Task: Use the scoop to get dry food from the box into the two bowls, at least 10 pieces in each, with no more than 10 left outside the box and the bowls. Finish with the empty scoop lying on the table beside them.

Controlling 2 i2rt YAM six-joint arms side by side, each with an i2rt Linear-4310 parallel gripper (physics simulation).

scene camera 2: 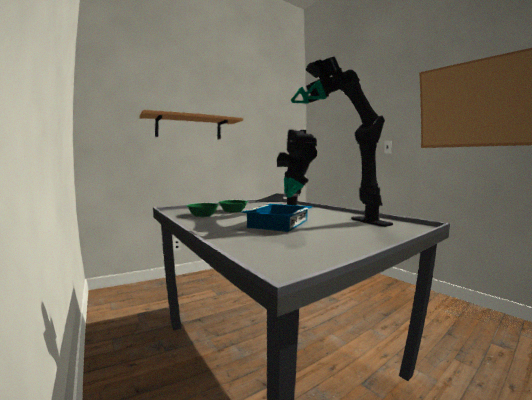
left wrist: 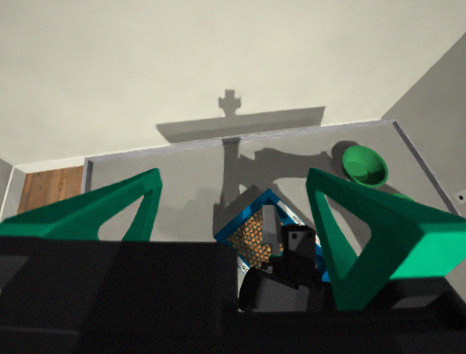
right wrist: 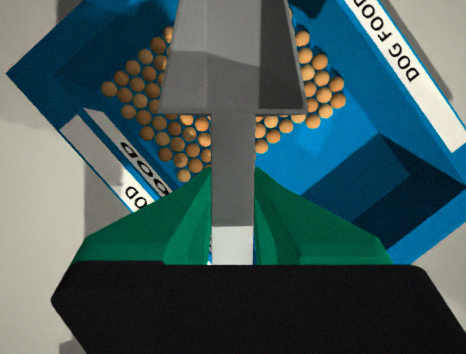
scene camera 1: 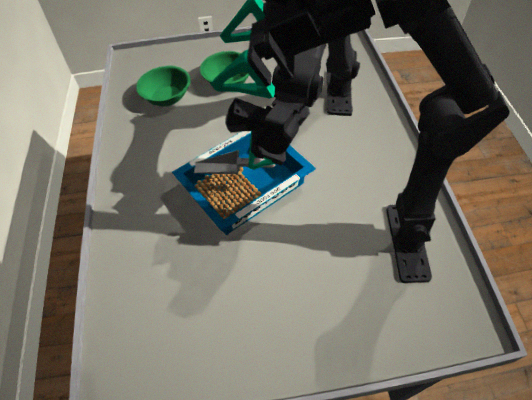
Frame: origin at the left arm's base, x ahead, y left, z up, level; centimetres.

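Where they show: left gripper, between the fingertips: [scene camera 2: 297, 99] [left wrist: 233, 176] [scene camera 1: 217, 61]; right gripper, between the fingertips: [scene camera 2: 286, 197] [left wrist: 275, 257] [right wrist: 232, 178] [scene camera 1: 251, 164]; left arm's base, origin of its link: [scene camera 2: 371, 222] [scene camera 1: 407, 242]; right arm's base, origin of its link: [scene camera 1: 339, 92].
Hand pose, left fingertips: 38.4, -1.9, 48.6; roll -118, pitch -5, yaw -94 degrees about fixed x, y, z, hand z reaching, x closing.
Note:
Things, the pixels of their top centre, and the offset from my left fingertips, as dx, dy, dz. Level surfaces: height alone.
- blue box, centre of its top: [right wrist: 269, 133] [scene camera 1: 243, 170] [left wrist: 278, 249] [scene camera 2: 279, 209] -0.5, -15.0, -42.3
- grey scoop, centre of its top: [right wrist: 233, 92] [scene camera 1: 234, 160] [left wrist: 275, 239] [scene camera 2: 278, 193] +1.2, -12.5, -35.7
- front green bowl, centre of its top: [scene camera 1: 163, 82] [left wrist: 365, 165] [scene camera 2: 202, 205] +24.4, -49.6, -43.4
- back bowl, centre of its top: [scene camera 1: 226, 66] [scene camera 2: 233, 201] +5.9, -56.1, -43.4
- table, height of its surface: dz -48.6
The blue box [scene camera 1: 206, 209] [scene camera 2: 267, 220] [left wrist: 242, 216] holds round brown food [scene camera 1: 225, 192] [left wrist: 250, 242] [right wrist: 185, 135]. My right gripper [scene camera 1: 257, 162] [scene camera 2: 291, 194] [right wrist: 232, 178] is shut on the handle of the grey scoop [scene camera 1: 215, 164] [left wrist: 270, 222] [right wrist: 225, 80]. The blade is at the box, over the edge of the food; no pieces show on it. Its height above the food is unclear. My left gripper [scene camera 1: 220, 62] [scene camera 2: 301, 99] [left wrist: 233, 176] is open and empty, high above the table. The front green bowl [scene camera 1: 163, 86] [scene camera 2: 202, 209] [left wrist: 364, 166] and back bowl [scene camera 1: 216, 65] [scene camera 2: 233, 205] show no food.
The table [scene camera 1: 280, 310] [scene camera 2: 300, 250] has a raised grey edge. In scene camera 1, the bowls stand beyond the box at the upper left, and a left gripper finger partly covers the back bowl. The left arm's base [scene camera 1: 414, 265] is bolted at the right.

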